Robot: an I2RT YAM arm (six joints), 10 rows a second.
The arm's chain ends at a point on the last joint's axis. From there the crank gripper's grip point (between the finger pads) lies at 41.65 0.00 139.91 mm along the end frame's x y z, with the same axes.
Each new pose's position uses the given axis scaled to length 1; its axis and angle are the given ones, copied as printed.
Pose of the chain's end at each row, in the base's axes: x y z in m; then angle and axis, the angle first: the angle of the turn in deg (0 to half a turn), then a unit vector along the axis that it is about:
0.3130 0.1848 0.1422 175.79 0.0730 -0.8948 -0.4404
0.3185 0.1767 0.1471 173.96 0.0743 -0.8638 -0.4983
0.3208 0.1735 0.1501 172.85 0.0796 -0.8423 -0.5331
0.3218 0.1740 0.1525 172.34 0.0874 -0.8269 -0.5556
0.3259 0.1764 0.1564 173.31 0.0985 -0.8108 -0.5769
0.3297 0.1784 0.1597 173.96 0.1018 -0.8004 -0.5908
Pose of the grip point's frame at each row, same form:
0.2537 0.2874 0.0569 175.79 0.0730 -0.8948 -0.4404
0.2545 0.2882 0.0780 173.96 0.0743 -0.8638 -0.4983
0.2535 0.2889 0.0913 172.85 0.0796 -0.8423 -0.5331
0.2522 0.2913 0.1004 172.34 0.0874 -0.8269 -0.5556
0.2563 0.2958 0.1095 173.31 0.0985 -0.8108 -0.5769
0.2606 0.2995 0.1165 173.96 0.1018 -0.8004 -0.5908

